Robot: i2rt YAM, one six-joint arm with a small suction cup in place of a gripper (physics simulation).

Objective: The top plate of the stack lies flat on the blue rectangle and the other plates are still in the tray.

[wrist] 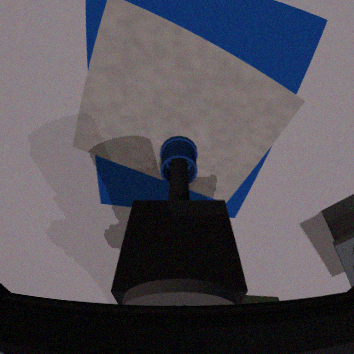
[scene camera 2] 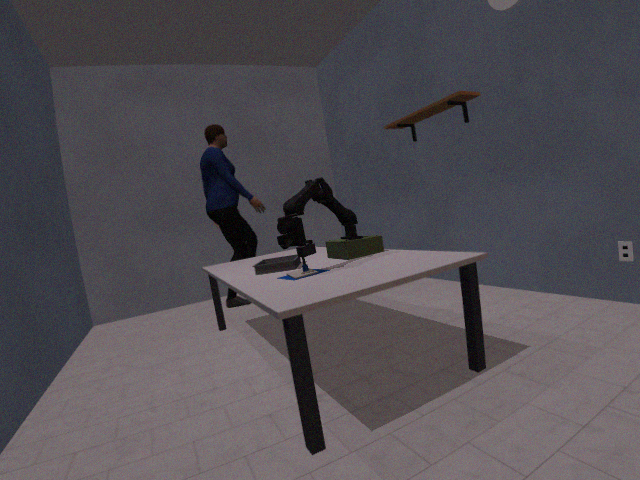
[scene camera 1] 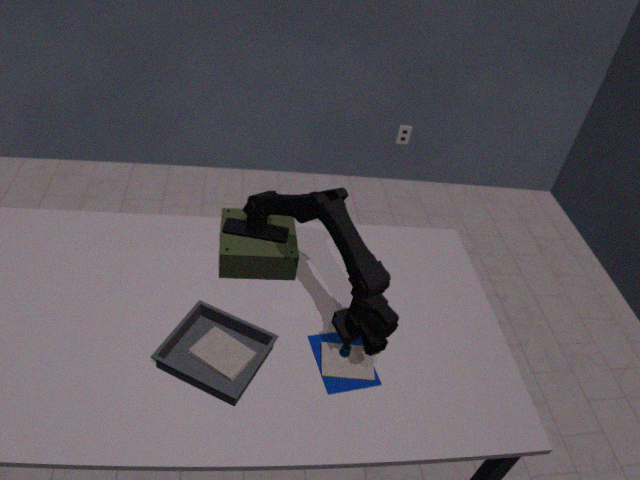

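Where they show: hand at its tool point: [wrist: 178, 146] [scene camera 1: 343, 355]; arm's base at its link origin: [scene camera 2: 351, 238] [scene camera 1: 255, 231].
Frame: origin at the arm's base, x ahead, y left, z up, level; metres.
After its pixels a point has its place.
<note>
A pale square plate [scene camera 1: 349, 364] @[y 0.330, x 0.381, z -0.083 m] [wrist: 182, 88] @[y 0.337, x 0.390, z -0.084 m] lies turned over the blue rectangle [scene camera 1: 338, 386] [wrist: 281, 46] [scene camera 2: 305, 275] on the white table, with blue showing at several sides. My suction cup [scene camera 1: 345, 350] @[y 0.313, x 0.346, z -0.091 m] [wrist: 178, 154] [scene camera 2: 305, 269] presses on the plate close to its near edge and holds it. I cannot tell whether the plate rests on the rectangle or hovers just above it. The grey tray [scene camera 1: 193, 381] @[y -0.057, x 0.525, z -0.073 m] [scene camera 2: 270, 266] @[y 0.081, x 0.481, z -0.060 m] stands to the left with another pale plate [scene camera 1: 222, 352] @[y -0.008, x 0.415, z -0.080 m] inside.
The arm's green base box [scene camera 1: 256, 258] @[y 0.023, x 0.113, z -0.007 m] [scene camera 2: 356, 247] @[y 0.134, x 0.027, z -0.040 m] stands behind the tray and rectangle. A person in a blue top [scene camera 2: 222, 190] stands behind the table. A wooden shelf [scene camera 2: 433, 108] hangs on the wall. A tray corner [wrist: 344, 225] @[y 0.116, x 0.373, z -0.063 m] shows at the wrist view's right edge.
</note>
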